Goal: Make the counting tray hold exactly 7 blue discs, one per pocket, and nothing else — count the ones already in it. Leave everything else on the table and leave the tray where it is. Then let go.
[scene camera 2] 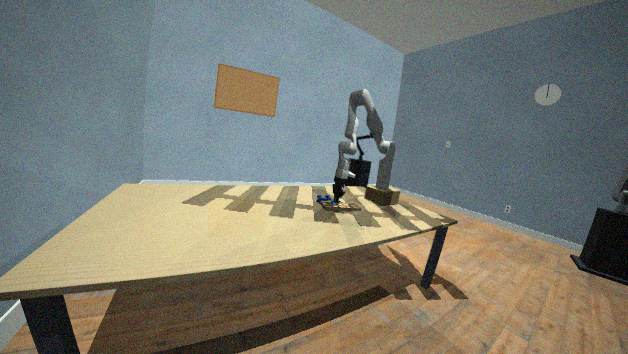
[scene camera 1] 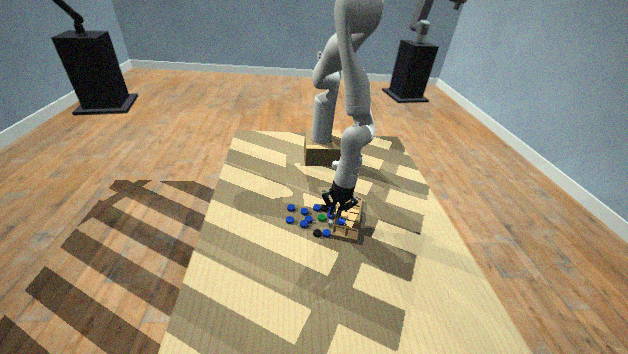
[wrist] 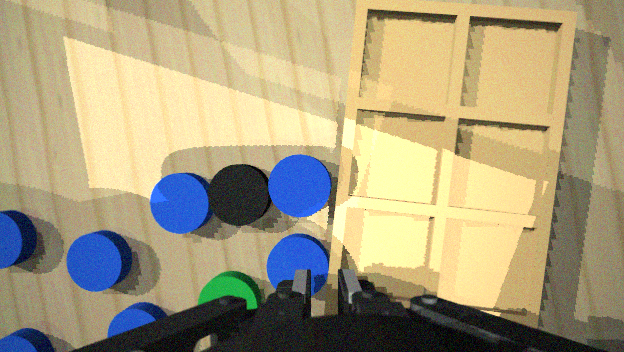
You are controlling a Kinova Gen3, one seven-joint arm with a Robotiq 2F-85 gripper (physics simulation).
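Observation:
The wooden counting tray [scene camera 1: 345,239] [wrist: 554,150] lies on the table. My gripper [scene camera 1: 335,215] [scene camera 2: 336,201] [wrist: 324,291] is low over its left side, its narrowly spaced fingers shut on the tray's left wall. A blue disc [scene camera 1: 341,221] sits in a tray pocket; the pockets in the upper part of the wrist view are empty. Two blue discs [wrist: 300,185] [wrist: 295,255] lie close outside the left wall, the lower one partly behind a finger. More blue discs [wrist: 180,202] [wrist: 95,260] [scene camera 1: 291,207] [scene camera 1: 326,233] lie to the left. The gripper hides the tray's near pockets in the wrist view.
A black disc [wrist: 239,195] lies between two blue discs. Another black disc [scene camera 1: 317,233] lies near the tray's front left corner. A green disc [scene camera 1: 321,217] [wrist: 230,290] lies left of the tray. The arm's wooden base block [scene camera 1: 320,156] [scene camera 2: 381,196] stands behind.

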